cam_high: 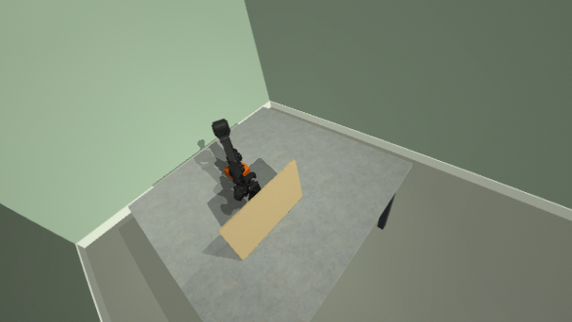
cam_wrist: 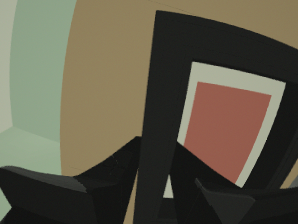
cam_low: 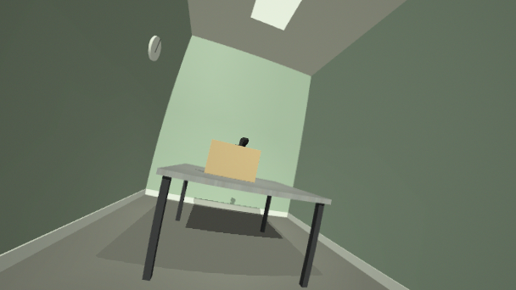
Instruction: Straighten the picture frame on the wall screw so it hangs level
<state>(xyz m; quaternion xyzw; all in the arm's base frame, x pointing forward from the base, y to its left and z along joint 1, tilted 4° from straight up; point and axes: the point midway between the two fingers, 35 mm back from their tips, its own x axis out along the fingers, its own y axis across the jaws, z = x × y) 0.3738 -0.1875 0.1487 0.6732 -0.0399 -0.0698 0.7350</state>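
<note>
The picture frame lies 5 cm below my gripper tip and 1 cm to the right of it. Round my gripper tip: tan wall board 7 cm below, 2 cm to the right, 1 cm ahead.
</note>
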